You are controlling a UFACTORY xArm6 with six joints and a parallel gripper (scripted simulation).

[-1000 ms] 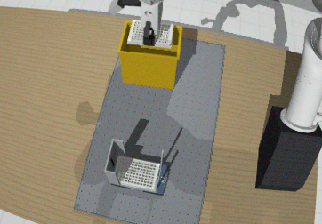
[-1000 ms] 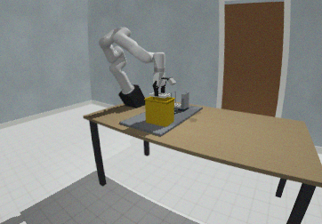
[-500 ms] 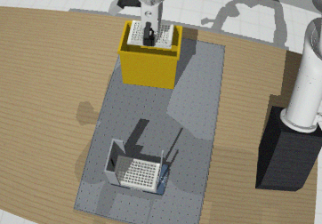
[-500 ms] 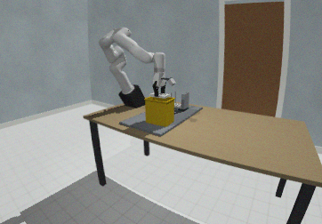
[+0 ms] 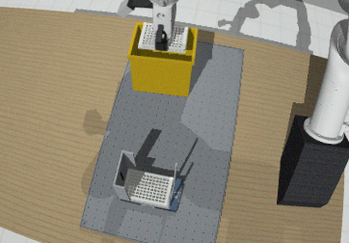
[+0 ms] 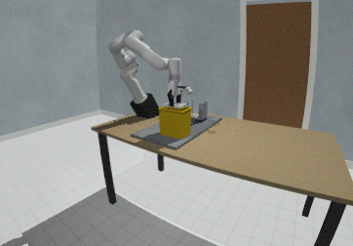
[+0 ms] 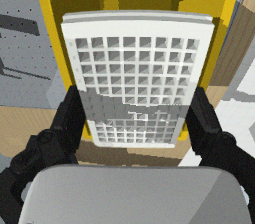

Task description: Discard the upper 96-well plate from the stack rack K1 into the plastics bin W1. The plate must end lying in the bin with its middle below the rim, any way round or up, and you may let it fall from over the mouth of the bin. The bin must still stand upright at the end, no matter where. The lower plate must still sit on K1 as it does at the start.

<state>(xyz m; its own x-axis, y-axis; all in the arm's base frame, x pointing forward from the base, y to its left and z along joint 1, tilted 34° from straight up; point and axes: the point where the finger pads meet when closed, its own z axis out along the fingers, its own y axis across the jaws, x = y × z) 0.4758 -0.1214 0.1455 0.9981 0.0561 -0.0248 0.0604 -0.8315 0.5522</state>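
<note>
The yellow plastics bin W1 is 12 cm below my hand.
</note>
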